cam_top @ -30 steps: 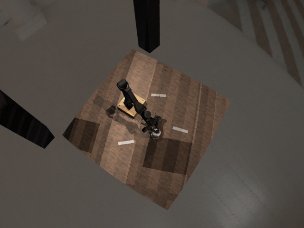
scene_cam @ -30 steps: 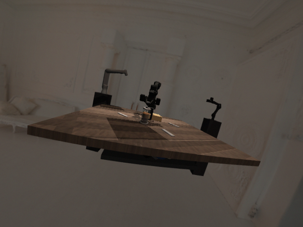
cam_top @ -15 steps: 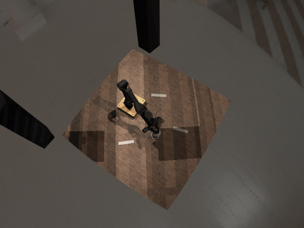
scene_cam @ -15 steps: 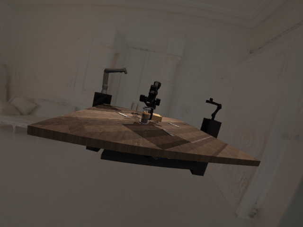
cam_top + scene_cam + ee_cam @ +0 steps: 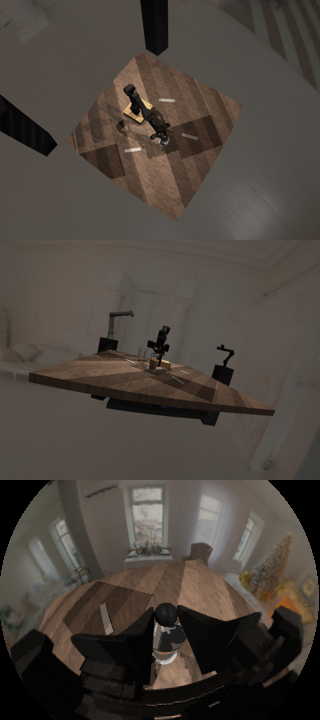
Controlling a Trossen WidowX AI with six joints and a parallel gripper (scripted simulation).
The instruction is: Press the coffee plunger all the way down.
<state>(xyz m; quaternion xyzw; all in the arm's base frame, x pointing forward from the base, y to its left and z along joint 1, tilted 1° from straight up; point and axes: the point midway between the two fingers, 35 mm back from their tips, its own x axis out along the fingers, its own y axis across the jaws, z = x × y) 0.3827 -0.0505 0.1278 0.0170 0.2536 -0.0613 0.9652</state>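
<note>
My gripper tip is 80 mm above the coffee press, 30 mm past it and 20 mm to the right of it.
</note>
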